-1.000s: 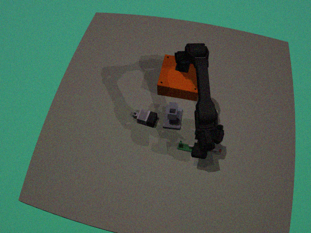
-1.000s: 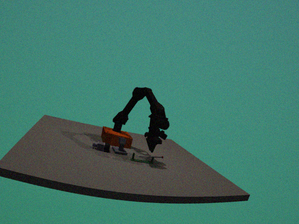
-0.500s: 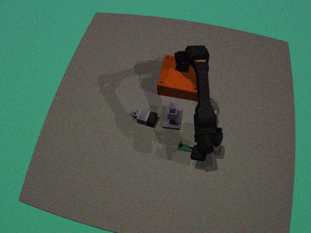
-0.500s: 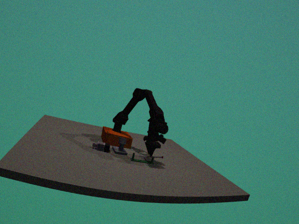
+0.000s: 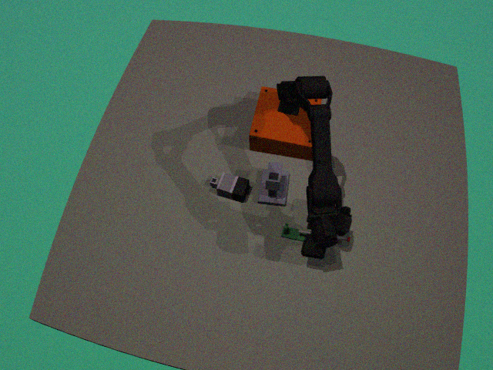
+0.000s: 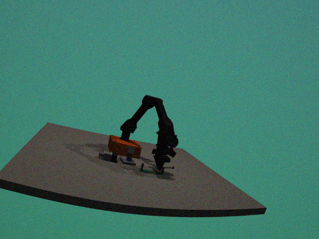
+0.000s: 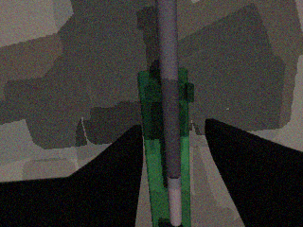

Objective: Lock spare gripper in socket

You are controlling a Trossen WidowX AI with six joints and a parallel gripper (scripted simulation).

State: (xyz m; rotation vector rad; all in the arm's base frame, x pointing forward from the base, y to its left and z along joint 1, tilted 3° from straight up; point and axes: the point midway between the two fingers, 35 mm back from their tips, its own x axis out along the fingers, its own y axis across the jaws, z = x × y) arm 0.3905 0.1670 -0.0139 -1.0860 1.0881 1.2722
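Now: the green rack 4 cm to the right of my gripper tip. Round my gripper tip: spare gripper (29 cm to the right, 10 cm behind); grey mount (16 cm to the right, 13 cm behind, 2 cm above).
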